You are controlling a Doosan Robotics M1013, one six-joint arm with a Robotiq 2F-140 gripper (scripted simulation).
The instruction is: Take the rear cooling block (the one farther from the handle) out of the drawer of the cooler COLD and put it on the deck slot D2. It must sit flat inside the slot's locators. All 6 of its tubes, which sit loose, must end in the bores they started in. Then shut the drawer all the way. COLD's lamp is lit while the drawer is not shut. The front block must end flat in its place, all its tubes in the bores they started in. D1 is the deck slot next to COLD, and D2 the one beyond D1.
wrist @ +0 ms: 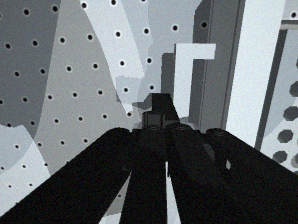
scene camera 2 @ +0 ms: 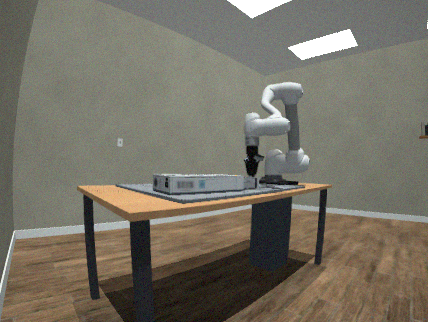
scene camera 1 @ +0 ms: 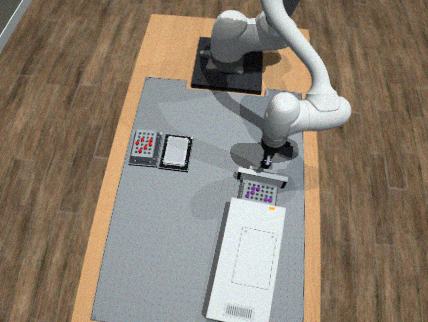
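Note:
The wrist view has a white cooler (wrist: 239, 52) in it, and you'd see the gripper (wrist: 160, 107) there too.

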